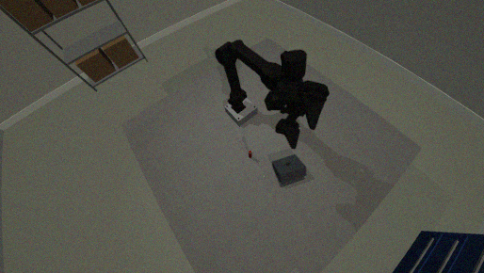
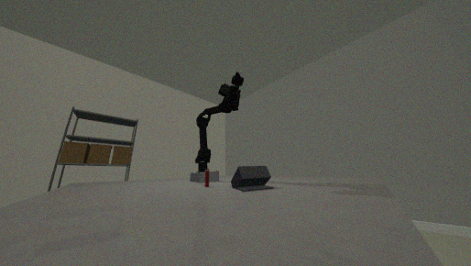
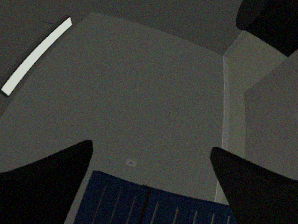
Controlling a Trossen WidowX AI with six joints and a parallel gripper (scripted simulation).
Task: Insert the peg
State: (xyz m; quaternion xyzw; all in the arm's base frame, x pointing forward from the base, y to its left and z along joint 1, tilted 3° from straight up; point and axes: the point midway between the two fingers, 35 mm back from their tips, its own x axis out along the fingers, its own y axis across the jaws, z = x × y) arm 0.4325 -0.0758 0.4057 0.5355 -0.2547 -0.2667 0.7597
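Right now the red peg is 18 cm behind my gripper tip, 2 cm to the right of it and 43 cm below it. The rest, counted from my gripper tip: dark sloped panel: 8 cm to the left, 45 cm below.
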